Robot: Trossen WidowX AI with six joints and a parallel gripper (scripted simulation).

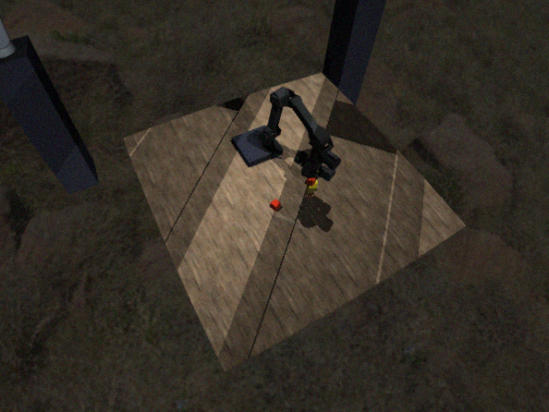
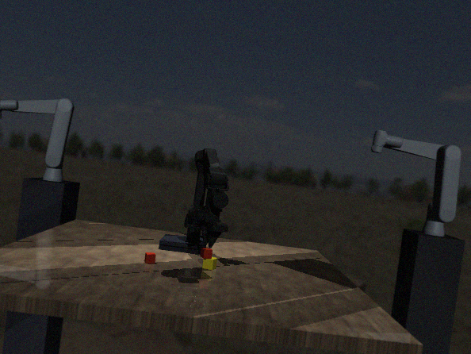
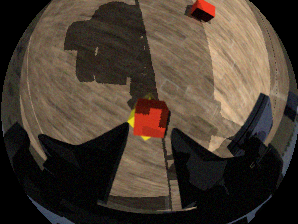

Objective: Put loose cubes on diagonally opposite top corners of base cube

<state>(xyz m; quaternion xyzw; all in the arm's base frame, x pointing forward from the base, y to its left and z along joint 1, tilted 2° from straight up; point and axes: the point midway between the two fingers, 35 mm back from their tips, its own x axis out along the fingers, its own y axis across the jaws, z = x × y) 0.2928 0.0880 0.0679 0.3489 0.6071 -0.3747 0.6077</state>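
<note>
Now: the yellow base cube 6 cm below my gripper tip, 2 cm to the left of it and 1 cm behind it.
</note>
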